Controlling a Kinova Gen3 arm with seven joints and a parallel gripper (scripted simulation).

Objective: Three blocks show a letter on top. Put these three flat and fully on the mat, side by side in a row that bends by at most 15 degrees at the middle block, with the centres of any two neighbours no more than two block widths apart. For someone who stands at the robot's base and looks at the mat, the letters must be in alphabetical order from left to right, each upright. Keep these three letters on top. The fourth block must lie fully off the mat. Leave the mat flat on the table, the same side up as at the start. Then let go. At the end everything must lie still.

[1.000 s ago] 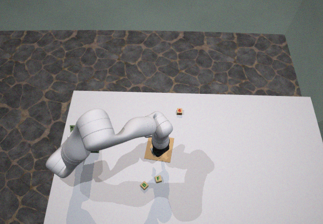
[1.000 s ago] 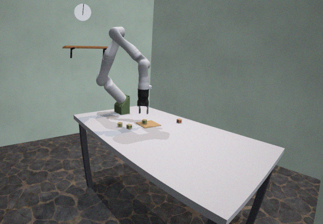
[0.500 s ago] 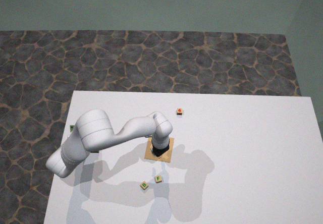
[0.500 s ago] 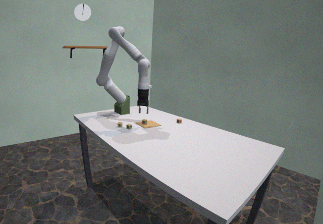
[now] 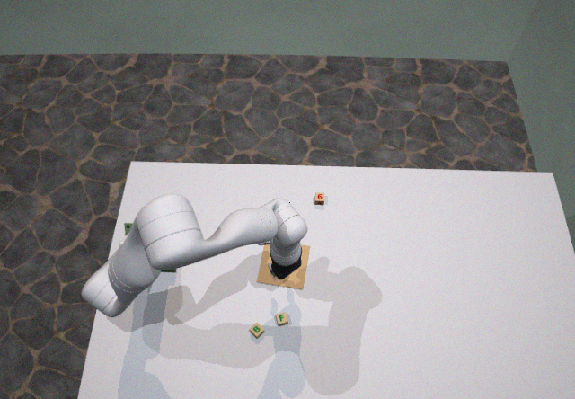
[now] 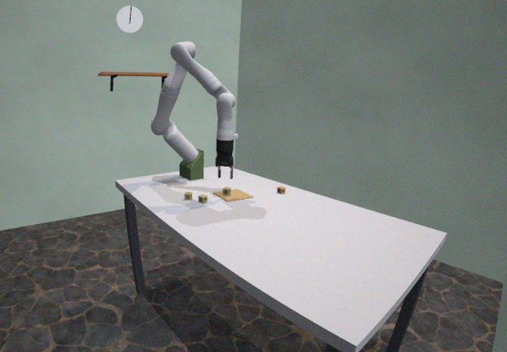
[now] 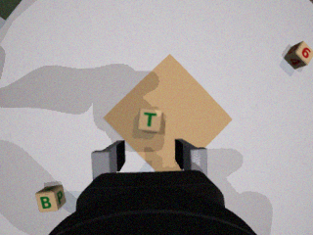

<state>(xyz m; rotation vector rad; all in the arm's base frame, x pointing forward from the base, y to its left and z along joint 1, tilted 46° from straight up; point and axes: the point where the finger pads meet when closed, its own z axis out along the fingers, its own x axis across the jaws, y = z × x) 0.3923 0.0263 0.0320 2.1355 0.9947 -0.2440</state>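
My gripper is now 4 cm past the B block, 17 cm to the left of it and 9 cm above it. Also, from my hand: tan mat: 4 cm to the left, 11 cm below; then 6 block: 8 cm ahead, 27 cm to the left, 9 cm below; then F block: 2 cm ahead, 13 cm to the right, 9 cm below.
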